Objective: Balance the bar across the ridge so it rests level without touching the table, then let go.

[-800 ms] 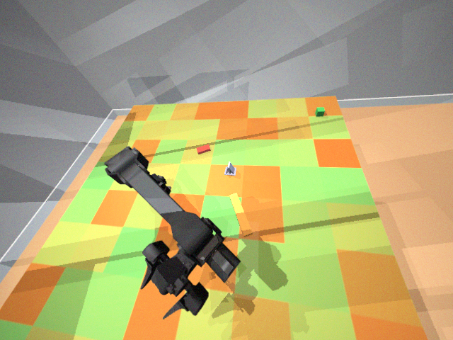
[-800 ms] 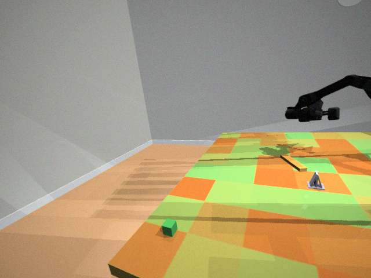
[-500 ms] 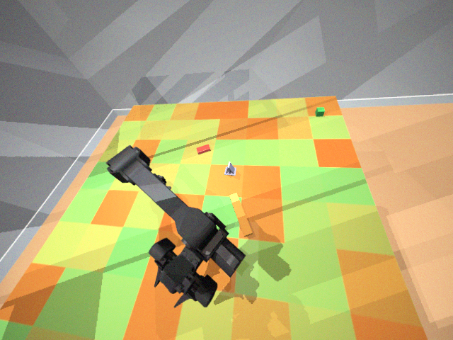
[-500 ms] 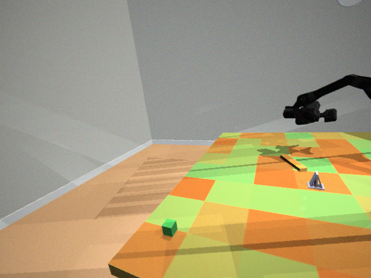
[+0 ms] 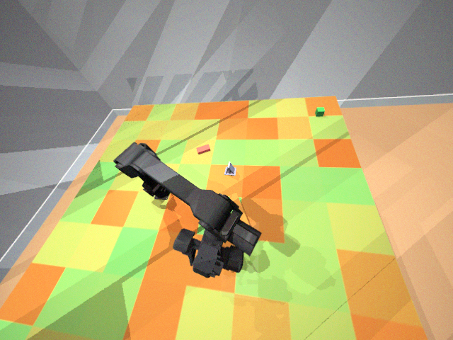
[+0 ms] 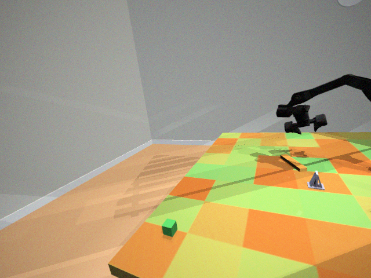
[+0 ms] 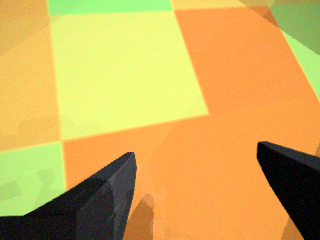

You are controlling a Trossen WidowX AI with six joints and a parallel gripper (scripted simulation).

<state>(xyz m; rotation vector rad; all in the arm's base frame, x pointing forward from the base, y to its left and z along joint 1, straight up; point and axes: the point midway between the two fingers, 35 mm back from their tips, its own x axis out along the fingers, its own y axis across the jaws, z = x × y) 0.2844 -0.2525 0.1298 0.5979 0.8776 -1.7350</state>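
The orange bar is 200 mm to the left of my gripper tip, 100 mm below it and 90 mm ahead of it. Also, from my gripper tip: red block 520 mm to the left, 130 mm behind, 100 mm below; then green cube 770 mm to the left, 470 mm ahead, 90 mm below.
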